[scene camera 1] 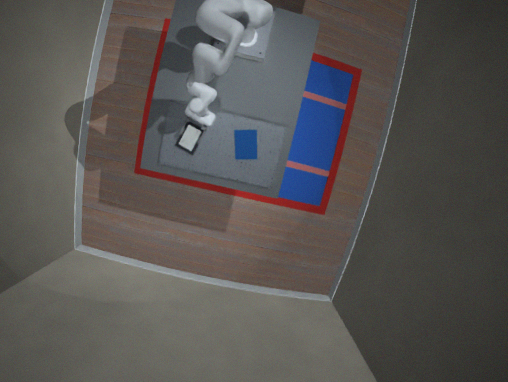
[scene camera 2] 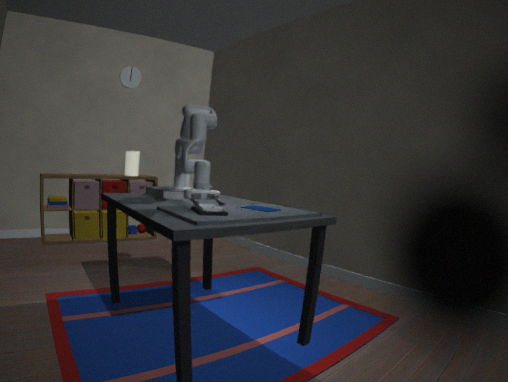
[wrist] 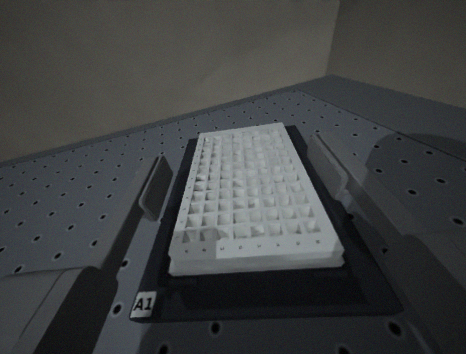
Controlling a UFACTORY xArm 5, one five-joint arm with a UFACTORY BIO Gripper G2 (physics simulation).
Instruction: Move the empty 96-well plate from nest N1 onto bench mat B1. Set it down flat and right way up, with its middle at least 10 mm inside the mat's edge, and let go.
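Seen in the pictures: hand at its tool point: [scene camera 1: 191, 135] [scene camera 2: 209, 203] [wrist: 238, 175]; arm's base at its link origin: [scene camera 1: 246, 36] [scene camera 2: 181, 189].
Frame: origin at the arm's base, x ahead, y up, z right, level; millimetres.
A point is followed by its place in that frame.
Observation:
The white 96-well plate [scene camera 1: 190, 138] @[z 142, x 641, y -22 mm] [scene camera 2: 212, 207] @[z 149, x 674, y -13 mm] [wrist: 252, 192] @[z 145, x 619, y -17 mm] sits flat and right way up in the black nest [scene camera 1: 185, 149] @[z 150, x 703, y -20 mm] [scene camera 2: 214, 213] @[z 163, x 717, y -30 mm] [wrist: 260, 296], whose corner label reads A1 in the wrist view. My gripper [wrist: 243, 176] @[z 139, x 624, y -3 mm] is open, with one finger pad on each side of the plate and a visible gap on both sides. It also shows low over the nest in scene view 2 [scene camera 2: 209, 200] @[z 118, x 590, y -12 mm]; in scene view 1 its fingertips are hard to make out. The blue bench mat [scene camera 1: 246, 144] @[z -178, x 586, y -36 mm] [scene camera 2: 260, 208] @[z -168, x 590, y -36 mm] lies flat to the right of the nest in scene view 1.
The nest and mat are on a raised grey perforated board [scene camera 1: 220, 162] @[z -61, x 728, y -38 mm] [wrist: 60, 215] @[z -17, x 674, y -38 mm] on the dark table [scene camera 1: 270, 75] @[z -196, x 155, y -51 mm] [scene camera 2: 250, 226] @[z 99, x 879, y -56 mm]. The arm's base plate [scene camera 1: 252, 53] @[z -63, x 84, y 0 mm] is at the far part of the table. A shelf unit [scene camera 2: 42, 215] stands behind the table.

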